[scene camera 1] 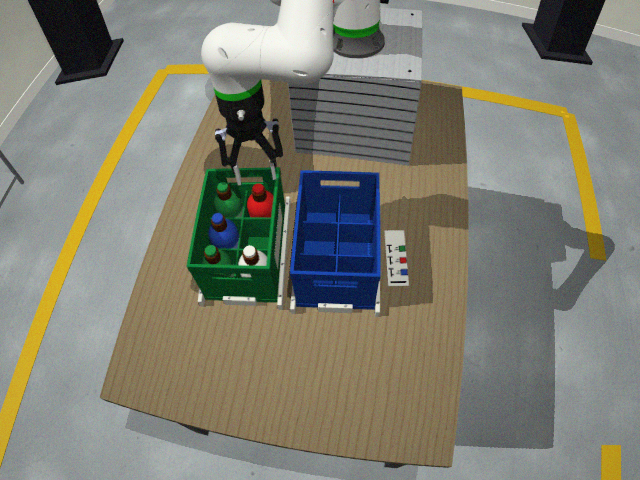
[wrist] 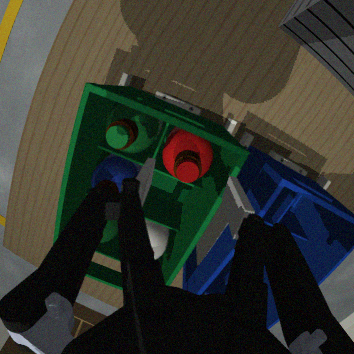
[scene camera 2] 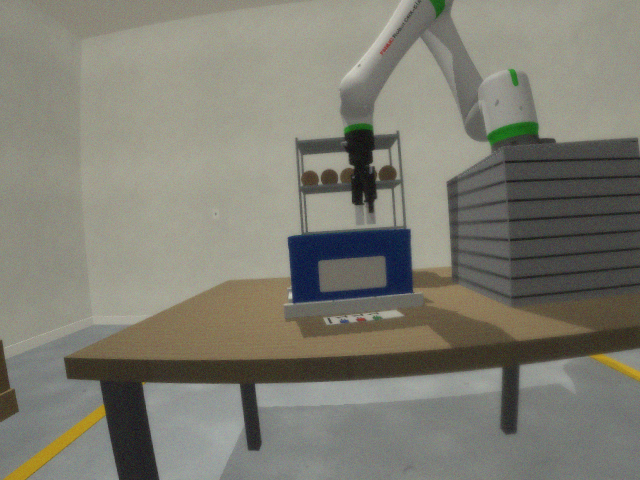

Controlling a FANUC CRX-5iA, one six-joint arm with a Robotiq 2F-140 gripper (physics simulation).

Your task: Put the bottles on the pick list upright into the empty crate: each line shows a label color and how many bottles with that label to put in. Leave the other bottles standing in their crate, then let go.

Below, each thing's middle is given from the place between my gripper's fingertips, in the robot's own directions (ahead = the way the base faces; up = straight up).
Labels:
The red bottle (scene camera 1: pixel 260 202) lies 110 mm below my hand. The rest, counted from my hand: blue bottle (scene camera 1: pixel 223 233): 110 mm below, 90 mm to the right, 90 mm ahead; pick list (scene camera 1: pixel 397 271): 330 mm to the left, 190 mm below, 110 mm ahead.

